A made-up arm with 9 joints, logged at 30 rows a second.
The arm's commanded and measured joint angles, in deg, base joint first. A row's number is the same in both.
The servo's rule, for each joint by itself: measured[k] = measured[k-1] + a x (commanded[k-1-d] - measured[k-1]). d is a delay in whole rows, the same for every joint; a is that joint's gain. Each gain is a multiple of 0.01, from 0.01 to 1. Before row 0 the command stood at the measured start. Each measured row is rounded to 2 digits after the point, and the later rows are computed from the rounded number. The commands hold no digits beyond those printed.
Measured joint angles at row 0:
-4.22, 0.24, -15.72, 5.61, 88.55, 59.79, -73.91, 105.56, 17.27
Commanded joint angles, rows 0 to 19:
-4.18, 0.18, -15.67, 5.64, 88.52, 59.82, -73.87, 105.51, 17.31
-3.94, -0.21, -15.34, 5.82, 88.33, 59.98, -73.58, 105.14, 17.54
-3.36, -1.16, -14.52, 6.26, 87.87, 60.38, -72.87, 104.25, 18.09
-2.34, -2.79, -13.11, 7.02, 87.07, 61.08, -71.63, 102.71, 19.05
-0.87, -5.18, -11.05, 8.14, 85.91, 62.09, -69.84, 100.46, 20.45
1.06, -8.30, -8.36, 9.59, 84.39, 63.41, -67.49, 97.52, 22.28
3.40, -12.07, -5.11, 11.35, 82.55, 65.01, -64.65, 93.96, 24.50
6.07, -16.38, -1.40, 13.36, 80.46, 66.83, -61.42, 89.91, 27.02
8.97, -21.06, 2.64, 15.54, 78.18, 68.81, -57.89, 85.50, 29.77
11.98, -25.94, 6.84, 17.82, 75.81, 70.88, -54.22, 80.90, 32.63
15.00, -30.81, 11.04, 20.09, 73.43, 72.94, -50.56, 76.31, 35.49
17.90, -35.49, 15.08, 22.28, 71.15, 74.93, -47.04, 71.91, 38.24
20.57, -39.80, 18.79, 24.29, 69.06, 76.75, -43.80, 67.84, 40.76
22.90, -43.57, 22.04, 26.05, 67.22, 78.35, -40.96, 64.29, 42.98
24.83, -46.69, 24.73, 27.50, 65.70, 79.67, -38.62, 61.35, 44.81
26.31, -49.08, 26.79, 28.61, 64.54, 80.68, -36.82, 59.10, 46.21
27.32, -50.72, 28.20, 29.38, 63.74, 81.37, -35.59, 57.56, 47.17
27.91, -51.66, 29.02, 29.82, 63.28, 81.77, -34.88, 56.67, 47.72
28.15, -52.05, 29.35, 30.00, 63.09, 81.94, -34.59, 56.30, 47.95
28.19, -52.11, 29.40, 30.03, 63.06, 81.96, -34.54, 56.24, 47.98
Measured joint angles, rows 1 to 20:
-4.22, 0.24, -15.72, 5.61, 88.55, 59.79, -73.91, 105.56, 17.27
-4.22, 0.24, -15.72, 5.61, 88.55, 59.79, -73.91, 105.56, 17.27
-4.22, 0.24, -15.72, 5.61, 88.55, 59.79, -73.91, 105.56, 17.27
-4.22, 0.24, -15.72, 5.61, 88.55, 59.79, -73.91, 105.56, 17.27
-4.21, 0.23, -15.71, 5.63, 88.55, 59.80, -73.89, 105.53, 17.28
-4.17, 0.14, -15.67, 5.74, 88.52, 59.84, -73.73, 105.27, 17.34
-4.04, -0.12, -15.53, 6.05, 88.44, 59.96, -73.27, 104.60, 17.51
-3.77, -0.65, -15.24, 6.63, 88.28, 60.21, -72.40, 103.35, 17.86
-3.31, -1.56, -14.74, 7.54, 88.00, 60.62, -71.04, 101.44, 18.46
-2.61, -2.91, -13.97, 8.77, 87.57, 61.23, -69.16, 98.85, 19.34
-1.65, -4.74, -12.91, 10.32, 86.97, 62.06, -66.77, 95.62, 20.53
-0.41, -7.07, -11.53, 12.14, 86.19, 63.11, -63.93, 91.85, 22.02
1.09, -9.87, -9.83, 14.18, 85.23, 64.36, -60.73, 87.66, 23.80
2.83, -13.08, -7.83, 16.36, 84.10, 65.79, -57.28, 83.20, 25.83
4.78, -16.63, -5.57, 18.60, 82.82, 67.36, -53.72, 78.65, 28.05
6.88, -20.40, -3.09, 20.81, 81.42, 69.03, -50.18, 74.20, 30.39
9.07, -24.28, -0.46, 22.90, 79.94, 70.73, -46.80, 70.00, 32.78
11.28, -28.14, 2.24, 24.79, 78.41, 72.41, -43.70, 66.23, 35.13
13.45, -31.85, 4.94, 26.42, 76.88, 74.01, -41.01, 63.01, 37.36
15.51, -35.30, 7.56, 27.73, 75.40, 75.48, -38.79, 60.43, 39.40
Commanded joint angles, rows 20 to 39:
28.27, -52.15, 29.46, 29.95, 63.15, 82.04, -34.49, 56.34, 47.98
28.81, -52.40, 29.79, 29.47, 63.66, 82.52, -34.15, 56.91, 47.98
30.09, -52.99, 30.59, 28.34, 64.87, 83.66, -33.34, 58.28, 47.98
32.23, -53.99, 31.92, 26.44, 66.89, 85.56, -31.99, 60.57, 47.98
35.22, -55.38, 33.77, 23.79, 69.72, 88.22, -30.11, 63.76, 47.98
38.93, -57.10, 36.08, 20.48, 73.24, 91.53, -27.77, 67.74, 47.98
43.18, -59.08, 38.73, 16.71, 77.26, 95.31, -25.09, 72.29, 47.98
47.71, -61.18, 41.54, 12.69, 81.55, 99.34, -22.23, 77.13, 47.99
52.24, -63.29, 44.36, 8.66, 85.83, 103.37, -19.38, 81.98, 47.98
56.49, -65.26, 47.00, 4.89, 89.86, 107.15, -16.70, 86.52, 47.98
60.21, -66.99, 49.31, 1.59, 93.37, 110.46, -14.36, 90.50, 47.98
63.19, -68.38, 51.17, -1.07, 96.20, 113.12, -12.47, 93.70, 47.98
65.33, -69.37, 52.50, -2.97, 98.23, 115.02, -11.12, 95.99, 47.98
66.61, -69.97, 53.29, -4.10, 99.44, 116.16, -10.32, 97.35, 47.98
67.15, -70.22, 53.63, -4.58, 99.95, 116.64, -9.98, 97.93, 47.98
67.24, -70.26, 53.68, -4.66, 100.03, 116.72, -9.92, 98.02, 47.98
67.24, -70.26, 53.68, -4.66, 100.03, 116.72, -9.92, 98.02, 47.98
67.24, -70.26, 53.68, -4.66, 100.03, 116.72, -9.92, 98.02, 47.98
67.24, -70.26, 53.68, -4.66, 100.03, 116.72, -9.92, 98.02, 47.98
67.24, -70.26, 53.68, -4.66, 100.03, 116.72, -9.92, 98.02, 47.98
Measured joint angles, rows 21 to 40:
17.40, -38.38, 10.04, 28.72, 74.00, 76.78, -37.09, 58.54, 41.19
19.08, -41.04, 12.32, 29.38, 72.71, 77.88, -35.92, 57.31, 42.69
20.53, -43.24, 14.36, 29.75, 71.56, 78.77, -35.22, 56.64, 43.90
21.76, -45.01, 16.16, 29.92, 70.54, 79.47, -34.86, 56.38, 44.84
22.80, -46.44, 17.76, 29.94, 69.65, 80.04, -34.66, 56.35, 45.56
23.76, -47.63, 19.20, 29.66, 68.93, 80.59, -34.39, 56.72, 46.12
24.77, -48.70, 20.57, 28.87, 68.44, 81.27, -33.83, 57.75, 46.55
25.96, -49.76, 21.93, 27.41, 68.25, 82.21, -32.85, 59.61, 46.88
27.44, -50.88, 23.35, 25.24, 68.43, 83.53, -31.40, 62.35, 47.13
29.28, -52.12, 24.88, 22.38, 69.01, 85.29, -29.48, 65.91, 47.33
31.50, -53.51, 26.54, 18.98, 70.00, 87.49, -27.15, 70.12, 47.48
34.09, -55.04, 28.34, 15.21, 71.39, 90.10, -24.54, 74.75, 47.60
36.99, -56.69, 30.26, 11.28, 73.12, 93.02, -21.81, 79.52, 47.69
40.11, -58.40, 32.27, 7.45, 75.13, 96.13, -19.10, 84.14, 47.76
43.33, -60.12, 34.31, 3.93, 77.32, 99.28, -16.59, 88.34, 47.81
46.51, -61.77, 36.33, 0.93, 79.59, 102.32, -14.41, 91.88, 47.85
49.52, -63.29, 38.27, -1.41, 81.83, 105.11, -12.67, 94.59, 47.88
52.25, -64.63, 40.07, -3.02, 83.94, 107.54, -11.42, 96.41, 47.90
54.63, -65.75, 41.70, -3.96, 85.86, 109.54, -10.66, 97.41, 47.92
56.65, -66.65, 43.14, -4.38, 87.56, 111.12, -10.27, 97.81, 47.93

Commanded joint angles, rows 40 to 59:
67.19, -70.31, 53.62, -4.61, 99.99, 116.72, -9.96, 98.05, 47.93
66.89, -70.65, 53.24, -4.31, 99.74, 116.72, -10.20, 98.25, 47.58
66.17, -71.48, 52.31, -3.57, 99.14, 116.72, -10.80, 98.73, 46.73
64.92, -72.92, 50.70, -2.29, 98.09, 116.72, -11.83, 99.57, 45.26
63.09, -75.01, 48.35, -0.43, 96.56, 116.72, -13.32, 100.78, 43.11
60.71, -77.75, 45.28, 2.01, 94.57, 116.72, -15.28, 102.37, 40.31
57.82, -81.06, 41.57, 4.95, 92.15, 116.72, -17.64, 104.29, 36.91
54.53, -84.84, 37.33, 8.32, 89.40, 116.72, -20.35, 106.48, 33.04
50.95, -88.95, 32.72, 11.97, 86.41, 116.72, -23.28, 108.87, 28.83
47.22, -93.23, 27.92, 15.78, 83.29, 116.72, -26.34, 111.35, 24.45
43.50, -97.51, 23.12, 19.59, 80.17, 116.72, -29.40, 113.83, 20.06
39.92, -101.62, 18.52, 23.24, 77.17, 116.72, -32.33, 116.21, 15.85
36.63, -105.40, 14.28, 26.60, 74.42, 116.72, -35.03, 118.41, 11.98
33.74, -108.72, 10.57, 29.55, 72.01, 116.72, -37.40, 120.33, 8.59
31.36, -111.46, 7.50, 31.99, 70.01, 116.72, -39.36, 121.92, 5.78
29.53, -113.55, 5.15, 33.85, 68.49, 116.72, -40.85, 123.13, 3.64
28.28, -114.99, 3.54, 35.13, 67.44, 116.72, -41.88, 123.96, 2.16
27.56, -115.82, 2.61, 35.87, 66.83, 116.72, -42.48, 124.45, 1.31
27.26, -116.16, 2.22, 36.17, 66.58, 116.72, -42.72, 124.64, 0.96
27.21, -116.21, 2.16, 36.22, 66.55, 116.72, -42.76, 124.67, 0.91
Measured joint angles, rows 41 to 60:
58.34, -67.37, 44.40, -4.55, 89.06, 112.35, -10.08, 97.95, 47.94
59.76, -67.95, 45.51, -4.62, 90.38, 113.31, -10.00, 98.00, 47.95
60.96, -68.41, 46.49, -4.64, 91.54, 114.06, -9.96, 98.01, 47.96
61.96, -68.78, 47.35, -4.65, 92.56, 114.65, -9.94, 98.02, 47.96
62.80, -69.09, 48.10, -4.63, 93.45, 115.11, -9.95, 98.04, 47.95
63.45, -69.40, 48.72, -4.44, 94.20, 115.46, -10.08, 98.18, 47.86
63.89, -69.82, 49.15, -3.92, 94.79, 115.74, -10.46, 98.54, 47.60
64.05, -70.44, 49.34, -2.94, 95.19, 115.96, -11.19, 99.22, 47.06
63.90, -71.35, 49.22, -1.43, 95.35, 116.13, -12.32, 100.25, 46.15
63.39, -72.63, 48.75, 0.63, 95.26, 116.26, -13.89, 101.65, 44.81
62.50, -74.32, 47.89, 3.22, 94.89, 116.36, -15.88, 103.39, 42.99
61.22, -76.42, 46.62, 6.28, 94.23, 116.44, -18.25, 105.43, 40.70
59.58, -78.93, 44.95, 9.69, 93.29, 116.50, -20.92, 107.70, 37.97
57.60, -81.79, 42.91, 13.34, 92.09, 116.55, -23.79, 110.11, 34.86
55.34, -84.93, 40.54, 17.09, 90.66, 116.59, -26.76, 112.57, 31.46
52.87, -88.27, 37.90, 20.78, 89.04, 116.62, -29.71, 114.97, 27.87
50.27, -91.70, 35.07, 24.27, 87.29, 116.64, -32.53, 117.24, 24.22
47.63, -95.10, 32.13, 27.44, 85.46, 116.66, -35.11, 119.28, 20.63
45.03, -98.37, 29.17, 30.17, 83.61, 116.67, -37.36, 121.02, 17.21
42.55, -101.41, 26.29, 32.38, 81.80, 116.68, -39.21, 122.41, 14.09

